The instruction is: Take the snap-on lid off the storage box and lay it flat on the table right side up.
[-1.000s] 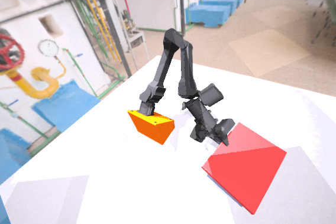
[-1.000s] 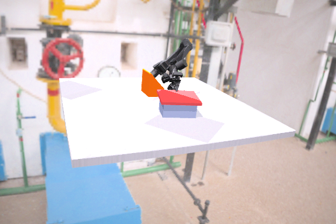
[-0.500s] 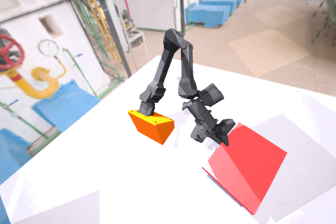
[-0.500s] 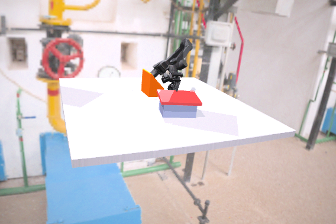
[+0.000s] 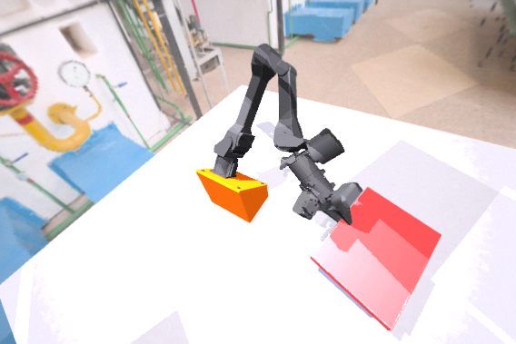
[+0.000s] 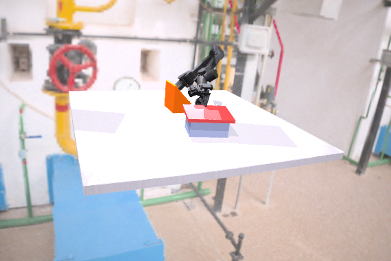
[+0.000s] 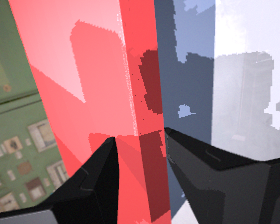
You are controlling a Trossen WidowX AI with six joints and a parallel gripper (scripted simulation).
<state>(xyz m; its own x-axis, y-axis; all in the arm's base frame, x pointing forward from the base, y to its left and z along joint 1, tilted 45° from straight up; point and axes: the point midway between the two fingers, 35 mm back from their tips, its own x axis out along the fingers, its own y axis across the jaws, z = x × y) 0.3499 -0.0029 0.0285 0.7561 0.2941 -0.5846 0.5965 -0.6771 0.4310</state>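
My gripper tip is 8 cm short of the red lid and 2 cm to the left of it. Round my gripper tip: storage box 7 cm ahead, 2 cm to the right, 6 cm below.
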